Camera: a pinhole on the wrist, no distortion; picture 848 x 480 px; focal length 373.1 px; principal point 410.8 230.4 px. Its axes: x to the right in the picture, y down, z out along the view. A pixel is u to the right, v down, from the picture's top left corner.
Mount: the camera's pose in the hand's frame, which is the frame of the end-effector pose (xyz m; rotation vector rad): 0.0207 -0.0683 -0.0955 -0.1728 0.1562 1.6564
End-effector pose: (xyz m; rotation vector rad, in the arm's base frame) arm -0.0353 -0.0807 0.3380 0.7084 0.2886 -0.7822
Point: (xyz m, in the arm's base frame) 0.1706 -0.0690 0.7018
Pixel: 690 252
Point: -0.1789 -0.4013 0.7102
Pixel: 327 312
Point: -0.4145 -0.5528 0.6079
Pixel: 124 356
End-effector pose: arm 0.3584 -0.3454 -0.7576 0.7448 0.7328 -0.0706
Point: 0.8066 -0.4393 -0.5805
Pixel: 490 86
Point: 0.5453 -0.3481 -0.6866
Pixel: 557 106
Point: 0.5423 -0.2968 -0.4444
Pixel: 673 266
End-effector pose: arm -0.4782 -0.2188 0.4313 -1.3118 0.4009 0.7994
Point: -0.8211 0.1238 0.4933
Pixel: 544 344
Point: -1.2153 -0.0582 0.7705
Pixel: outside the picture
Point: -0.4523 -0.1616 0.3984
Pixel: 515 124
